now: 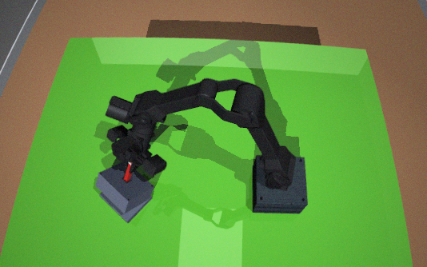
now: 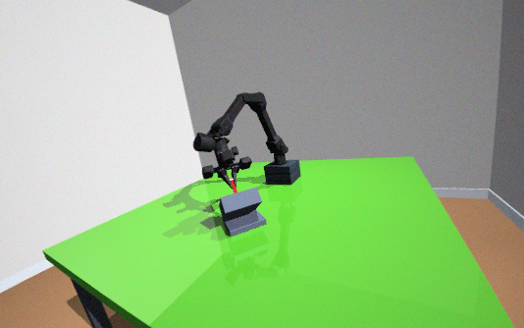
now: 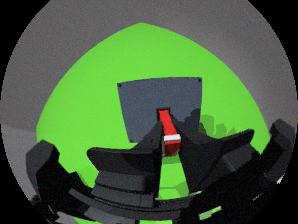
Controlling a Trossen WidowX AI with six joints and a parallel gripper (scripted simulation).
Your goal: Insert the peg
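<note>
The grey sloped panel is 50 mm below my gripper tip, 30 mm to the left of it and 20 mm ahead of it. From my gripper tip the other things lie so: red peg (10 mm to the right, 10 mm behind, 10 mm above).
</note>
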